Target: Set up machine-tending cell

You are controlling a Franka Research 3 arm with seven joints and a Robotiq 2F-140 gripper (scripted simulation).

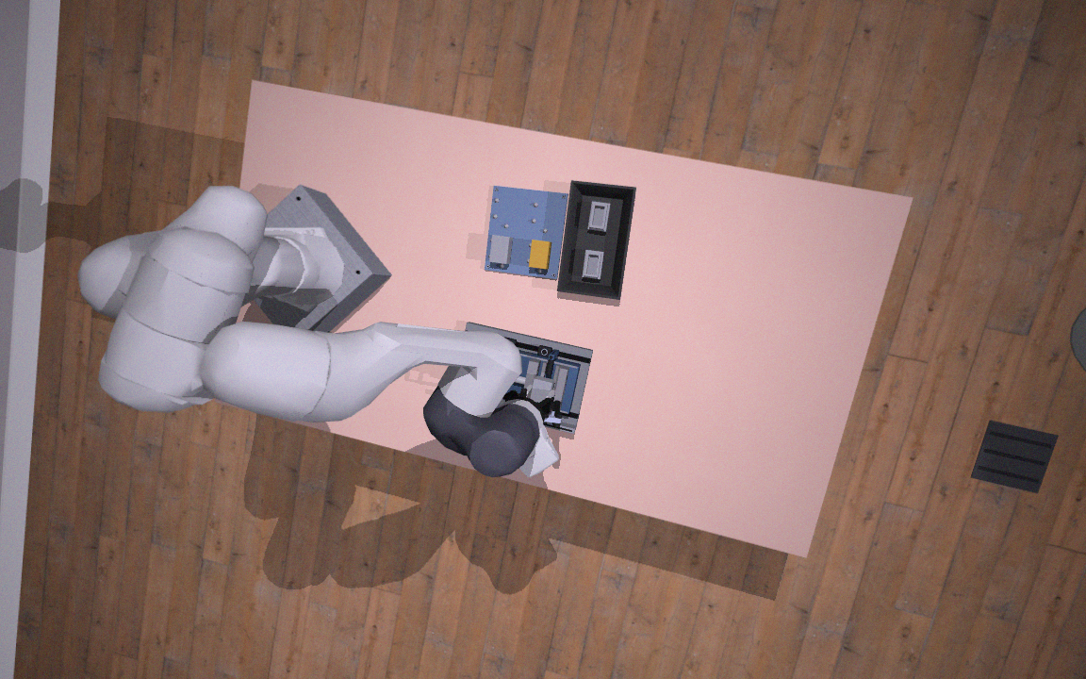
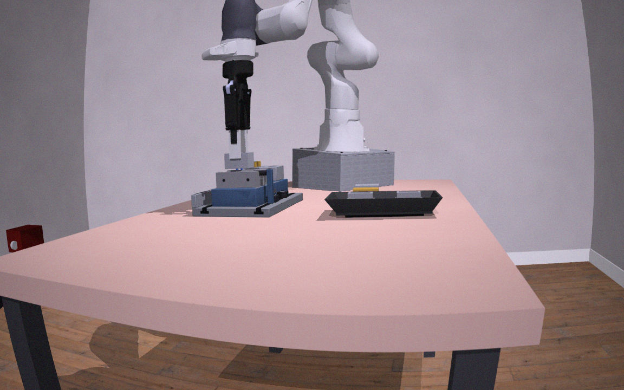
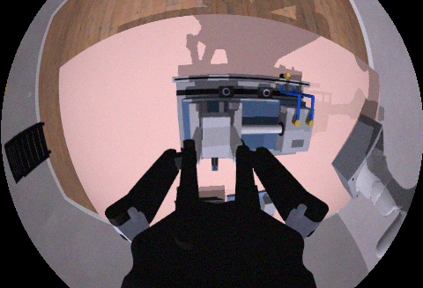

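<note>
Now: the aluminium blank 40 mm below my hand. Also, from my hand: cylinder (160 mm behind, 80 mm below, 10 mm to the left); then brass blank (280 mm to the left, 130 mm below, 80 mm behind); then vise (120 mm below, 70 mm behind, 10 mm to the left).
</note>
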